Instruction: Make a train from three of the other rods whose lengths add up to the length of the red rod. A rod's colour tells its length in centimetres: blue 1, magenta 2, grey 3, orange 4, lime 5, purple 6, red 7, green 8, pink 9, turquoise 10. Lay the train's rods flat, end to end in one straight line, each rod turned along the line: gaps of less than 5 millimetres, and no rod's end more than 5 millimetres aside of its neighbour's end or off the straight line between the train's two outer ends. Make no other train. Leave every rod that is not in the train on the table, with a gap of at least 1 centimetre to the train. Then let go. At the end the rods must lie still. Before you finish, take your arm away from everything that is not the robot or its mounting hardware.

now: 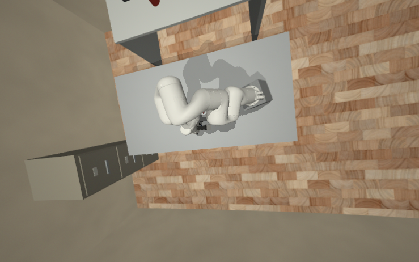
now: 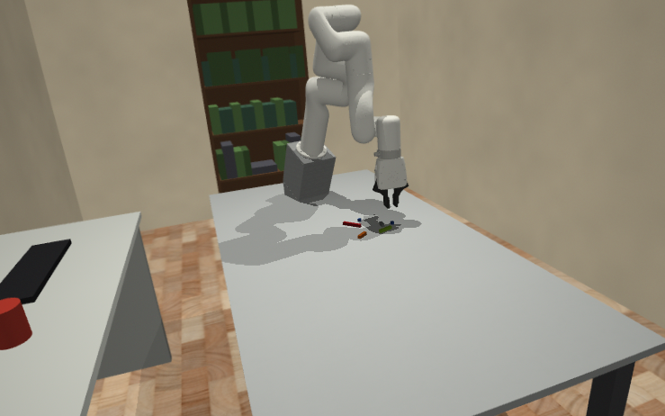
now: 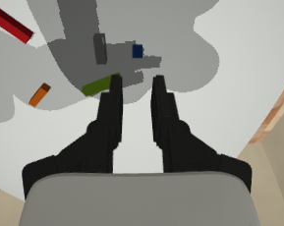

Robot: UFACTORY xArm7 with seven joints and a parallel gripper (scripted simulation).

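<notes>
The grey rod lies 4 cm to the right of my hand and 8 cm below it. The rest, counted from my hand: lime rod: 5 cm ahead, 4 cm to the right, 8 cm below; then orange rod: 7 cm ahead, 12 cm to the right, 8 cm below; then red rod: 4 cm behind, 13 cm to the right, 8 cm below.
</notes>
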